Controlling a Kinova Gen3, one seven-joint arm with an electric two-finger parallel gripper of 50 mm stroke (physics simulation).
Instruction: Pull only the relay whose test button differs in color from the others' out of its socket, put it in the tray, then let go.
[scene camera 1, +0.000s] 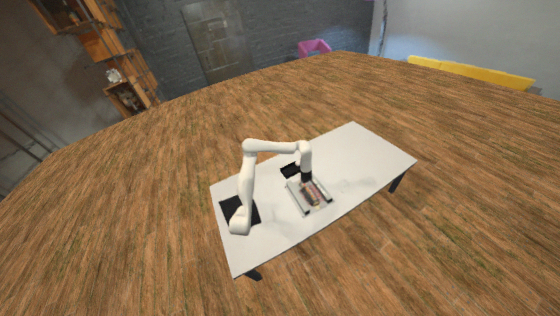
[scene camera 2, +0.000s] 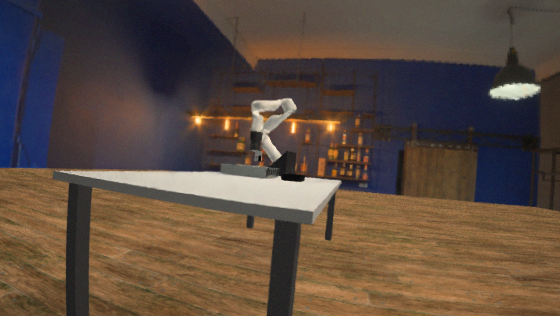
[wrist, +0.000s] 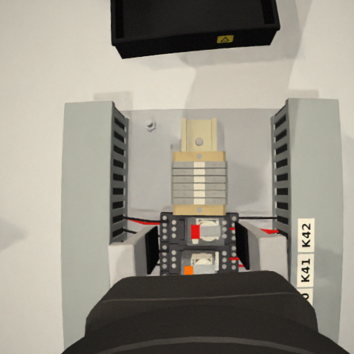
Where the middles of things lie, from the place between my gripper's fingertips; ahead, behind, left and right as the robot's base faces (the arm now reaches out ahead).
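I find the grey relay panel (wrist: 243, 133) 40 mm to the right of my hand and 100 mm below it.
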